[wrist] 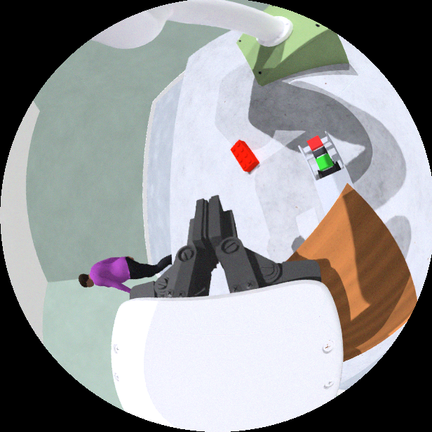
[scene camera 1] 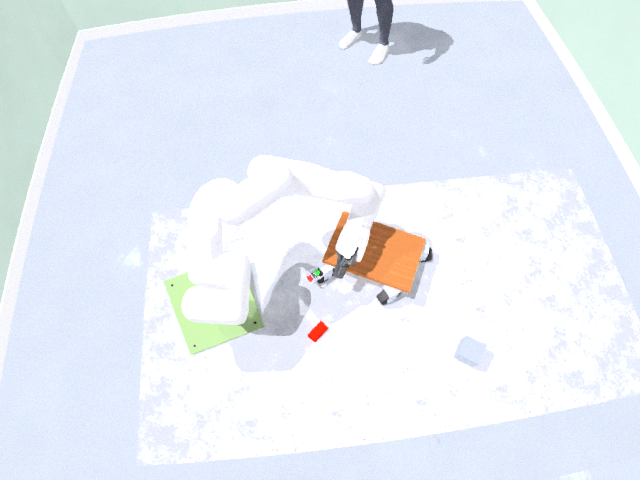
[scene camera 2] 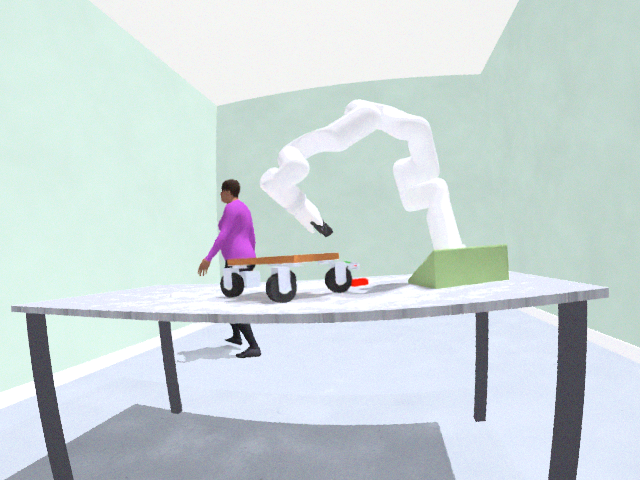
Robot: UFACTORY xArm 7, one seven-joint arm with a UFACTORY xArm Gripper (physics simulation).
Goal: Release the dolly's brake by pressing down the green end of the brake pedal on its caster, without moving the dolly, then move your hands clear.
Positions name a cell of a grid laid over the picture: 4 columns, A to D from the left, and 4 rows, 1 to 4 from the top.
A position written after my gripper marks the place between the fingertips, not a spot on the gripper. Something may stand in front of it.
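Note:
There is a dolly (scene camera 1: C3) in the scene, and I also see the dolly (wrist: D3) in the wrist view. Scene camera 2 shows me the dolly (scene camera 2: B3) too. As for my gripper (scene camera 1: C3), it is in sight as well. The wrist view shows my gripper (wrist: B2), and in scene camera 2 I find my gripper (scene camera 2: C2).

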